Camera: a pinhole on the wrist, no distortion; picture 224 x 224 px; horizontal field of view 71.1 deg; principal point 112.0 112.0 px. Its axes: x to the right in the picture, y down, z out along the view. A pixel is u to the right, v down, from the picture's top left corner.
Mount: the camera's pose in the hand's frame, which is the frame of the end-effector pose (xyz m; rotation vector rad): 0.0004 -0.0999 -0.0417 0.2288 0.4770 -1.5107
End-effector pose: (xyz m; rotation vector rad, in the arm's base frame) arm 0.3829 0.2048 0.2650 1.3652 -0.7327 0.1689
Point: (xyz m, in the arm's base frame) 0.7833 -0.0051 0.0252
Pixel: outside the picture
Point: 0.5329 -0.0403 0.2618
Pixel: 71 213
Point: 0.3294 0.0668 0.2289
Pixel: outside the picture
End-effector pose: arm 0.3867 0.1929 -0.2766 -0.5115 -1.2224 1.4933
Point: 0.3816 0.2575 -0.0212
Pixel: 159 209
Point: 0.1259 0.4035 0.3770
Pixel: 142 212
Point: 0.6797 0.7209 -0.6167
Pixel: behind the camera
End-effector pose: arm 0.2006 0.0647 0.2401 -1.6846 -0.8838 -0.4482
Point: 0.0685 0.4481 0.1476
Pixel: 22 75
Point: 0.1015 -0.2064 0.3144
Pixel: behind the camera
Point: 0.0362 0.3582 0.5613
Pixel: 166 179
